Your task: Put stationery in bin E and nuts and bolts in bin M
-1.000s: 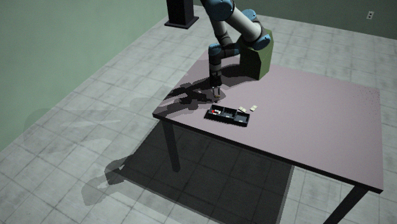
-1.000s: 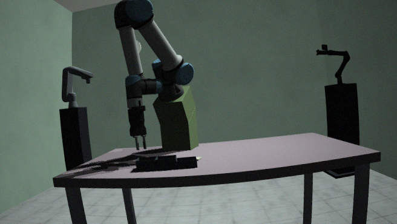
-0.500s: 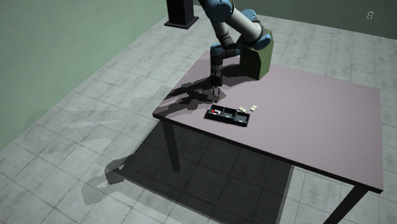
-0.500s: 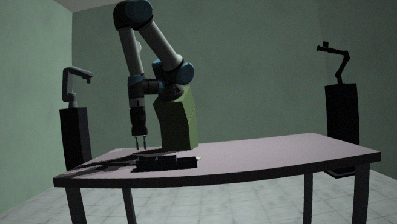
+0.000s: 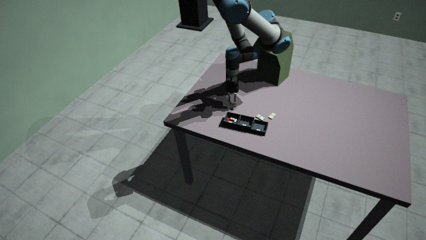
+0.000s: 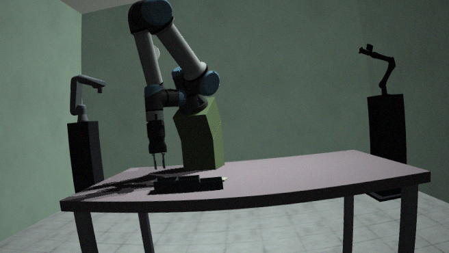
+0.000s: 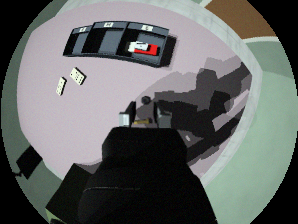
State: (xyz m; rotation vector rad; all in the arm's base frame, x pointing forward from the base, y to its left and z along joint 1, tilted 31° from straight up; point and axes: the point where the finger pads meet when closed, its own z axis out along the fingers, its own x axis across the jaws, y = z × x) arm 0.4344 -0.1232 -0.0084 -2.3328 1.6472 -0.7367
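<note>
Right now the yellow thing is 8 cm below my hand, 5 cm behind it and 1 cm to the right of it. From my hand the other things lie so: red item (11 cm ahead, 7 cm below, 5 cm to the left); then small grey object (11 cm ahead, 6 cm below, 5 cm to the left).
</note>
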